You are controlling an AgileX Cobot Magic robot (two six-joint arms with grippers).
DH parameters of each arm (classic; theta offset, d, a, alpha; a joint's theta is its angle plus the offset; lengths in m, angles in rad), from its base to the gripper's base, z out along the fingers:
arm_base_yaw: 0 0.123 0 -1.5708
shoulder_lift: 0.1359 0 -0.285 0
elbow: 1.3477 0 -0.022 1.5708
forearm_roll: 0 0.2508 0 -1.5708
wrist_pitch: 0 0 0.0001 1.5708
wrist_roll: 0 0.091 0 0
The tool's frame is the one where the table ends.
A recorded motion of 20 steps. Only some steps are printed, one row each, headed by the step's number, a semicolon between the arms.
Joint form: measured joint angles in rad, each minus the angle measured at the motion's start. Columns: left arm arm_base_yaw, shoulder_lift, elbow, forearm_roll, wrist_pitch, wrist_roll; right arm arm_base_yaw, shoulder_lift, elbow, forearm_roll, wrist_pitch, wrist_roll.
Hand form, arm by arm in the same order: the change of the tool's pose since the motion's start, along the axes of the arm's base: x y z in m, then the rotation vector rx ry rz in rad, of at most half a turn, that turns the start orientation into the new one. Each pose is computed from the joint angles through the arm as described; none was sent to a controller.
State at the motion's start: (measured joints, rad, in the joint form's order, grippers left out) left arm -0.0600 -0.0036 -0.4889 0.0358 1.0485 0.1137; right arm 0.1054 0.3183 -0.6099 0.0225 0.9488 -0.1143
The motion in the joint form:
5: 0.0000 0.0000 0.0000 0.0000 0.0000 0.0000; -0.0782 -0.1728 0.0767 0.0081 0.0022 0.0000
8: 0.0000 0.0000 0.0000 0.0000 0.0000 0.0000; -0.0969 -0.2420 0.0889 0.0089 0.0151 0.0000
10: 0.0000 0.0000 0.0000 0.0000 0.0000 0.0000; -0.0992 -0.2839 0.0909 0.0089 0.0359 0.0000
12: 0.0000 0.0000 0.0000 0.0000 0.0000 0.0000; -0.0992 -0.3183 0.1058 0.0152 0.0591 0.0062
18: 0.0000 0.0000 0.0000 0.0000 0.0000 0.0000; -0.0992 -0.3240 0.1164 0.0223 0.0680 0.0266
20: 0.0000 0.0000 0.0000 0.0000 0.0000 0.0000; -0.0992 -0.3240 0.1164 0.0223 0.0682 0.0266
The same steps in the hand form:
5: 0.0000 0.0000 0.0000 0.0000 0.0000 0.0000; -0.0250 -0.0036 -0.0174 0.0136 -0.0932 -0.0747
8: 0.0000 0.0000 0.0000 0.0000 0.0000 0.0000; -0.0360 -0.0040 -0.0210 0.0157 -0.1374 -0.0925
10: 0.0000 0.0000 0.0000 0.0000 0.0000 0.0000; -0.0435 -0.0040 -0.0231 0.0162 -0.1565 -0.0941
12: 0.0000 0.0000 0.0000 0.0000 0.0000 0.0000; -0.0482 -0.0035 -0.0292 0.0266 -0.1521 -0.0933
18: 0.0000 0.0000 0.0000 0.0000 0.0000 0.0000; -0.0482 -0.0030 -0.0329 0.0497 -0.1364 -0.0994
20: 0.0000 0.0000 0.0000 0.0000 0.0000 0.0000; -0.0482 -0.0030 -0.0330 0.0497 -0.1362 -0.0994

